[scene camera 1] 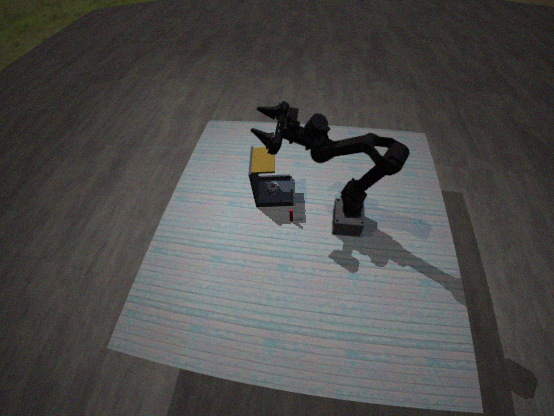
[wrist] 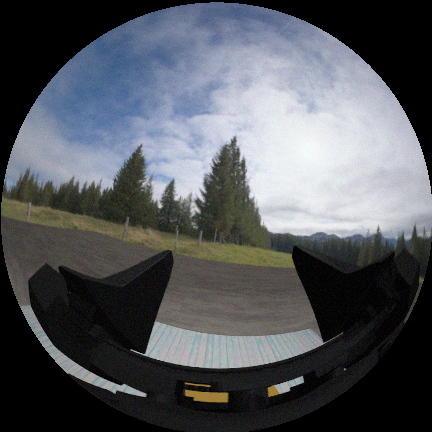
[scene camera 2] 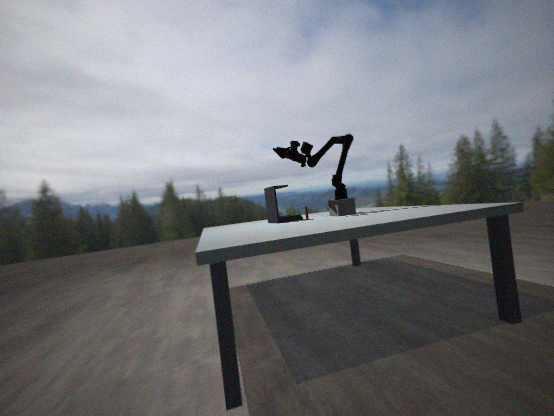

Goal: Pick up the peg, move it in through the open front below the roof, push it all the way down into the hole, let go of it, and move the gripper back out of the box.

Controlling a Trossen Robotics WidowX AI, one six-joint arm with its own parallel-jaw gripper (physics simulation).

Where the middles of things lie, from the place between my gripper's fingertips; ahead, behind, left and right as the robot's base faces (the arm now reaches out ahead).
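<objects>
Dark box (scene camera 1: 262, 198): 34 cm below my hand, 5 cm to the right of it and 3 cm behind it.
</objects>
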